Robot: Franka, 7 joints.
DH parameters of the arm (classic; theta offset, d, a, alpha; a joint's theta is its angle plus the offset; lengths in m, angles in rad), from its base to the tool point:
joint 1: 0 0.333 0 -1.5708
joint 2: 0 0 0 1.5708
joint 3: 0 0.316 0.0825 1.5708
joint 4: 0 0 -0.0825 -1.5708
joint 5: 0 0.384 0 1.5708
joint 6: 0 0 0.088 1.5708
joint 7: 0 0.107 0 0
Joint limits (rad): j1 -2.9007..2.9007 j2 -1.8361..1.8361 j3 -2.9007..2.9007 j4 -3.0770..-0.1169 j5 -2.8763..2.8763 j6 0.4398..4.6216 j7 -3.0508..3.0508
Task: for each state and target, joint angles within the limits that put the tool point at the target. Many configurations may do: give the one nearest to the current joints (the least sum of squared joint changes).
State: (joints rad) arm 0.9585 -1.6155 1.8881 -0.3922 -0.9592 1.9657 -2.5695
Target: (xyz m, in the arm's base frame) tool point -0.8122 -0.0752 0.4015
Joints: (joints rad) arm 0.5506 -1.4519 1.7975 -0.6513 -0.9363 1.8556 -2.5695
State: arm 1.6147 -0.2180 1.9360 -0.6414 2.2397 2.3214 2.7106
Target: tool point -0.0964 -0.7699 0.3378
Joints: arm 1.9395 -0.8784 2.4149 -1.3315 2.2113 2.3376 2.7106
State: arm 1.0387 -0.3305 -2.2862 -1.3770 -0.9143 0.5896 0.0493
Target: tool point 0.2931 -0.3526 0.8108
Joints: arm 1.3849 -0.0553 -1.9535 -1.1068 -0.9718 0.9058 0.0493
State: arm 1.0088 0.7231 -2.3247 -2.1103 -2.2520 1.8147 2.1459
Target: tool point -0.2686 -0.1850 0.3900
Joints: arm 0.5130 0.6321 -2.7713 -2.9748 -2.0538 1.7466 2.1459
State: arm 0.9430 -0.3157 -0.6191 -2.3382 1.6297 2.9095 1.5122
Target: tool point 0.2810 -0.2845 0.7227
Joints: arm 0.4341 -0.9703 -0.6138 -2.1498 1.6293 3.0561 1.5122
